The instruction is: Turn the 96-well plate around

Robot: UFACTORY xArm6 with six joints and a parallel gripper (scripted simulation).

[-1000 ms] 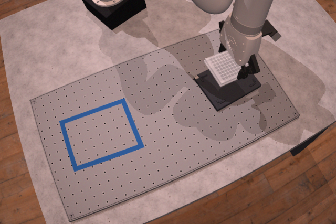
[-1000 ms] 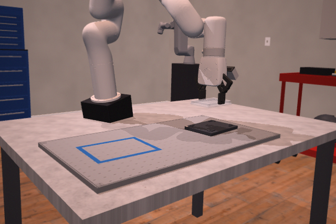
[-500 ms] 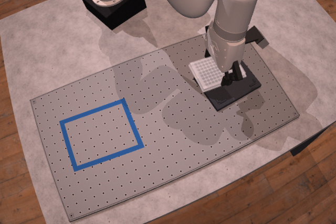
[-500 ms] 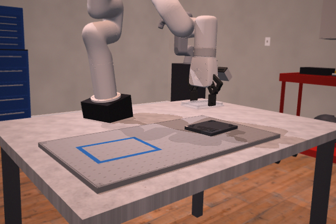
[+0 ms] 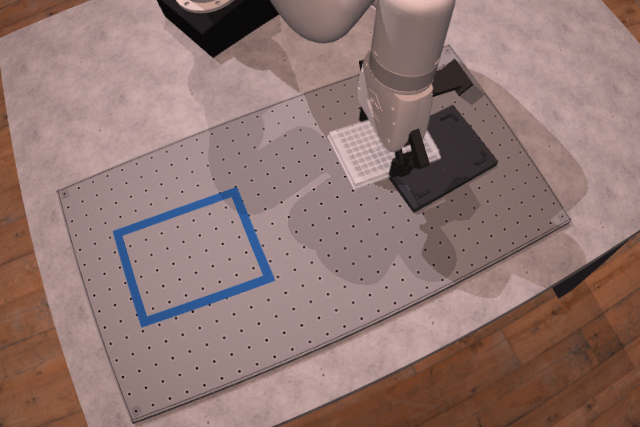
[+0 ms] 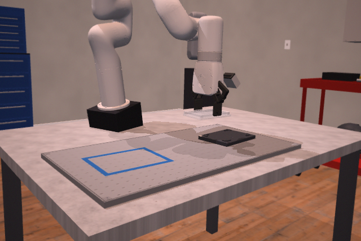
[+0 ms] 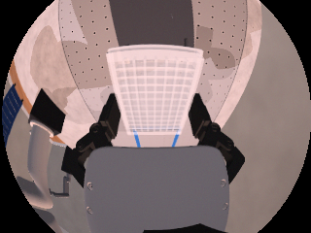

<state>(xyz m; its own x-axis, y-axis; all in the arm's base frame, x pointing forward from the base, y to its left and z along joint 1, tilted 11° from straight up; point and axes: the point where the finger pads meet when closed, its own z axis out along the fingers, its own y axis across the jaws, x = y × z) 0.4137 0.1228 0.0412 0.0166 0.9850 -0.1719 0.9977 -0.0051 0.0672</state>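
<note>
My hand is 10 cm above the small A1 mark, 5 cm past it and 2 cm to the right of it. The rest, counted from my hand: 96-well plate (1 cm below); then plate nest N1 (10 cm to the left, 10 cm below).
</note>
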